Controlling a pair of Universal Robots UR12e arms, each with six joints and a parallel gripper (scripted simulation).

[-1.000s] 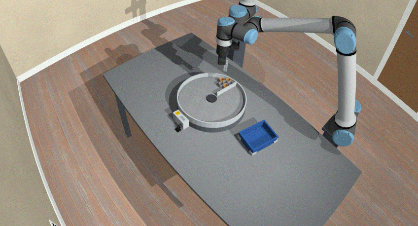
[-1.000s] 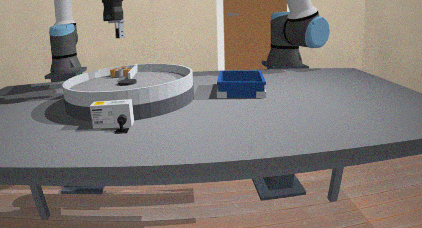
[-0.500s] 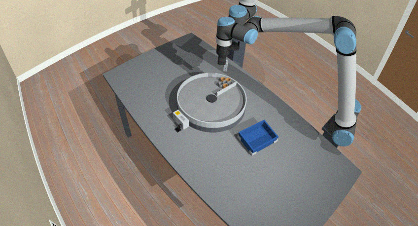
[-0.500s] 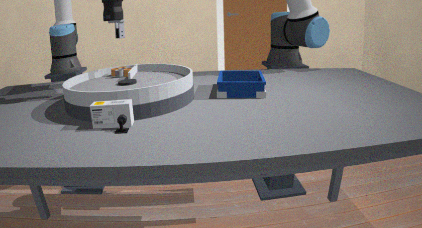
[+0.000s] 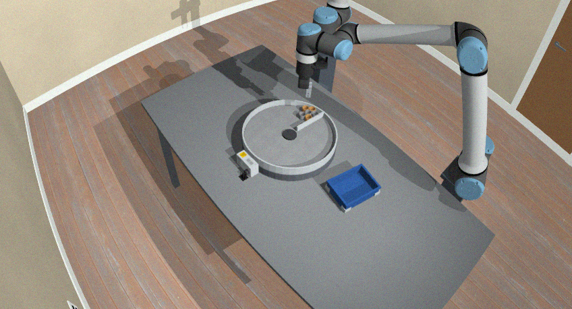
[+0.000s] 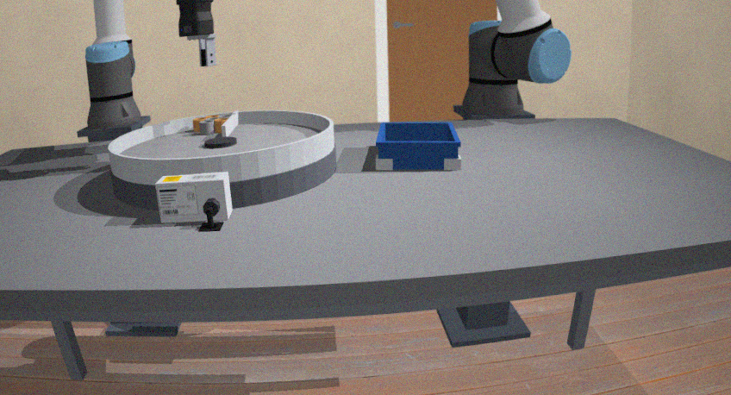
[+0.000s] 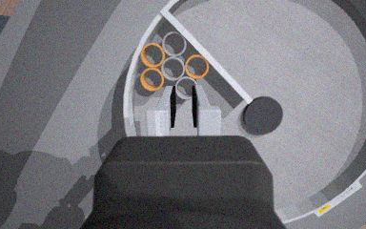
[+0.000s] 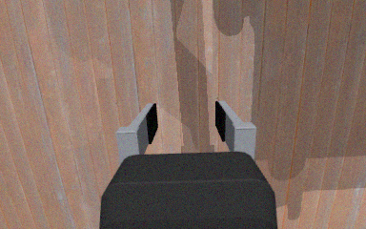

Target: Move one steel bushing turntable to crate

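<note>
Right now my left hand is 12 cm short of the turntable, 6 cm to the right of it and 16 cm above it. The rest, counted from my left hand: blue crate: 4 cm ahead, 42 cm to the left, 18 cm below.
</note>
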